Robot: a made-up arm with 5 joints. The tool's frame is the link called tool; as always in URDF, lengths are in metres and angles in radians. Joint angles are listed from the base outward. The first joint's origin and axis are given. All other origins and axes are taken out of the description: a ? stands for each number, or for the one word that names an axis. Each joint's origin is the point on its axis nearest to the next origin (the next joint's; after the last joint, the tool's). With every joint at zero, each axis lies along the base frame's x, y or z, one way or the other. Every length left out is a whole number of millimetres.
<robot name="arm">
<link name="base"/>
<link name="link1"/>
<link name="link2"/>
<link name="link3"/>
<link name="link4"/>
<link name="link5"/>
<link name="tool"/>
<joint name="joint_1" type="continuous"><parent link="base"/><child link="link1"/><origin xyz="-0.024 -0.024 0.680"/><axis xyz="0 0 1"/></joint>
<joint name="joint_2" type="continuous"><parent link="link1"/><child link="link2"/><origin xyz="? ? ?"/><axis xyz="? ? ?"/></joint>
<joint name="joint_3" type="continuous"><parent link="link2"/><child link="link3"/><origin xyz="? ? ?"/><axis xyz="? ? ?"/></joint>
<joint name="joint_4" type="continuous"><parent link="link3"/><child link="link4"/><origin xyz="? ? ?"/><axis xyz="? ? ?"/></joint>
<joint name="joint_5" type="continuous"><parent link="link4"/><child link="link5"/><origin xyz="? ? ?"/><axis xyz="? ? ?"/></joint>
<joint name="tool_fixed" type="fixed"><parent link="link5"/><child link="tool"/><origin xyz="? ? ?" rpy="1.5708 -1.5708 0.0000"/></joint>
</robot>
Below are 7 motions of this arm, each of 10 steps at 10 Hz.
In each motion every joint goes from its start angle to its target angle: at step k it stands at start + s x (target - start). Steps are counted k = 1, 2, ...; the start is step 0. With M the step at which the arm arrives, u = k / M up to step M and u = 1 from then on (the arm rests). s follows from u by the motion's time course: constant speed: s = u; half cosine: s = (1 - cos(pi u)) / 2; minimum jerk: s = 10 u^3 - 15 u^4 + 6 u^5.
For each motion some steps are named. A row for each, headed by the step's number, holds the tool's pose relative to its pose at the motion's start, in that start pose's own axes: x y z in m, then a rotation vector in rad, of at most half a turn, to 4 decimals.
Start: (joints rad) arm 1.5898 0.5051 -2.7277 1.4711 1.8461
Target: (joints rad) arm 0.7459 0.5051 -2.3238 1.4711 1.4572
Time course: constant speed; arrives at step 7
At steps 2, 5, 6, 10:
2: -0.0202 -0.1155 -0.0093 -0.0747 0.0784 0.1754
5: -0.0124 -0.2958 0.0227 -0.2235 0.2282 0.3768
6: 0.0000 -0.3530 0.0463 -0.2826 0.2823 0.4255
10: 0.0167 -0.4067 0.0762 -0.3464 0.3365 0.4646

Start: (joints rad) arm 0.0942 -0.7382 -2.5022 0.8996 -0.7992
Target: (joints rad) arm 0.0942 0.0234 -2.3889 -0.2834 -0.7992
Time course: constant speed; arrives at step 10
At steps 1, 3, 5, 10:
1: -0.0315 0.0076 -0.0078 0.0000 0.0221 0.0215
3: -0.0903 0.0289 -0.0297 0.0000 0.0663 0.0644
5: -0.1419 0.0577 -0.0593 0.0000 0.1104 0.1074
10: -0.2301 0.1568 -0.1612 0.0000 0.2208 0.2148

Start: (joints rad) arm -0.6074 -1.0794 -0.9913 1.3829 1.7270
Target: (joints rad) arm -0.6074 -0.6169 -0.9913 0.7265 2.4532
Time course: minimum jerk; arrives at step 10
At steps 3, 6, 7, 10:
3: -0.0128 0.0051 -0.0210 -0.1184 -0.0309 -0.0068
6: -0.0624 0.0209 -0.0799 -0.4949 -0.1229 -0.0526
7: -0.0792 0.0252 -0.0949 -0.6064 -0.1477 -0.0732
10: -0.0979 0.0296 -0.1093 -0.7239 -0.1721 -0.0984

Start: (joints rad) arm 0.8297 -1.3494 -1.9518 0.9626 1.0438
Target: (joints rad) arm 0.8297 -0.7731 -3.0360 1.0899 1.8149
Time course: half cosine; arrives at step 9
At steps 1, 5, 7, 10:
1: 0.0005 -0.0013 -0.0025 -0.0233 -0.0100 0.0057
5: 0.0091 -0.0128 -0.0298 -0.4506 -0.2151 0.0667
7: 0.0145 -0.0088 -0.0291 -0.6744 -0.3367 0.0635
10: 0.0169 -0.0054 -0.0259 -0.7616 -0.3862 0.0550

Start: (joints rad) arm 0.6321 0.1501 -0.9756 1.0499 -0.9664
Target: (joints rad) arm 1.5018 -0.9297 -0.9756 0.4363 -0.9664
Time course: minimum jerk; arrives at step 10
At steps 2, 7, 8, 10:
2: 0.0288 -0.0163 -0.0147 0.0496 0.0857 0.0485
7: 0.3292 0.0295 -0.3506 0.6992 0.9016 1.0696
8: 0.3482 0.0776 -0.3853 0.7631 0.9519 1.2561
10: 0.3559 0.1070 -0.4003 0.7933 0.9721 1.3630

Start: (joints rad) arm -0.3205 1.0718 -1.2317 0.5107 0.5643
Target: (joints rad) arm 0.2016 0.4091 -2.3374 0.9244 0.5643
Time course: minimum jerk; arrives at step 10
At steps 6, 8, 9, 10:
6: 0.4434 0.1323 -0.1591 0.3670 -0.5239 0.7508
8: 0.5805 0.2728 -0.1224 0.5047 -0.7940 0.9755
9: 0.6014 0.3008 -0.1078 0.5294 -0.8498 1.0137
10: 0.6048 0.3056 -0.1050 0.5336 -0.8596 1.0202

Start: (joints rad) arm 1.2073 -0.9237 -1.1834 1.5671 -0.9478
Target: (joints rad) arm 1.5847 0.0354 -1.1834 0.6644 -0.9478
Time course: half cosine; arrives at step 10
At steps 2, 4, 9, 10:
2: -0.0196 -0.0224 0.0176 0.0310 -0.0151 0.0118
4: -0.0809 -0.0835 0.0483 0.1125 -0.0543 0.0422
9: -0.2718 -0.2237 0.0168 0.3209 -0.1495 0.1149
10: -0.2796 -0.2279 0.0125 0.3291 -0.1531 0.1176

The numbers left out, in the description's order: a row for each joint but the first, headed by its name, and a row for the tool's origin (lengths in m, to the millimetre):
joint_2: xyz 0.029 -0.024 0.000, axis 0 1 0
joint_3: xyz 0.066 0.000 0.229, axis 0 1 0
joint_4: xyz 0.071 0.000 -0.214, axis 0 1 0
joint_5: xyz 0.102 0.000 -0.097, axis 0 0 -1
tool: xyz 0.012 -0.013 0.000

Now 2 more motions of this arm.
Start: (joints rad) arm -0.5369 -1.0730 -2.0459 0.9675 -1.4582
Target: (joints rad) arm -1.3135 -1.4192 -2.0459 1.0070 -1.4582
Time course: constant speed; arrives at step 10
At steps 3, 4, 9, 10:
3: 0.0549 -0.0565 -0.0009 0.1367 0.1122 -0.1773
4: 0.0702 -0.0796 -0.0050 0.1861 0.1489 -0.2337
9: 0.1150 -0.2149 -0.0588 0.4616 0.3223 -0.4946
10: 0.1166 -0.2433 -0.0764 0.5221 0.3543 -0.5425

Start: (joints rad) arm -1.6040 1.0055 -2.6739 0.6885 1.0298
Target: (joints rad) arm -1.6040 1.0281 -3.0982 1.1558 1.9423
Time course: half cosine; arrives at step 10
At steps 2, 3, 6, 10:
2: 0.0064 -0.0006 -0.0020 -0.0871 0.0055 -0.0030
3: 0.0141 -0.0011 -0.0042 -0.1881 0.0122 -0.0059
6: 0.0473 0.0000 -0.0111 -0.5971 0.0423 -0.0105
10: 0.0747 0.0037 -0.0142 -0.9122 0.0677 -0.0058

